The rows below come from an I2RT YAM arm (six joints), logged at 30 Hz.
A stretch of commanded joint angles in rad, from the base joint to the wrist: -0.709, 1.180, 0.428, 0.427, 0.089, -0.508; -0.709, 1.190, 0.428, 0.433, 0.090, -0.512; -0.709, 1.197, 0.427, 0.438, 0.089, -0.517; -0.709, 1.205, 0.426, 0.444, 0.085, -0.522; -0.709, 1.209, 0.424, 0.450, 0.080, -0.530; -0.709, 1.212, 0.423, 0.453, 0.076, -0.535; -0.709, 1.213, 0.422, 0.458, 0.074, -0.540; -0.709, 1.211, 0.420, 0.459, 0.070, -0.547; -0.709, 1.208, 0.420, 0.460, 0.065, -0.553; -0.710, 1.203, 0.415, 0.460, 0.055, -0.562; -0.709, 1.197, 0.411, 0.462, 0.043, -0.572; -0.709, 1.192, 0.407, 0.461, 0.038, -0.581; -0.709, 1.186, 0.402, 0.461, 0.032, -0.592
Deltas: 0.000, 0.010, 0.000, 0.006, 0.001, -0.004; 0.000, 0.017, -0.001, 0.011, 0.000, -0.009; 0.000, 0.025, -0.002, 0.017, -0.004, -0.014; 0.000, 0.029, -0.004, 0.023, -0.009, -0.022; 0.000, 0.032, -0.005, 0.026, -0.013, -0.027; 0.000, 0.033, -0.006, 0.031, -0.015, -0.032; 0.000, 0.031, -0.008, 0.032, -0.019, -0.039; 0.000, 0.028, -0.008, 0.033, -0.024, -0.045; -0.001, 0.023, -0.013, 0.033, -0.034, -0.054; 0.000, 0.017, -0.017, 0.035, -0.046, -0.064; 0.000, 0.012, -0.021, 0.034, -0.051, -0.073; 0.000, 0.006, -0.026, 0.034, -0.057, -0.084
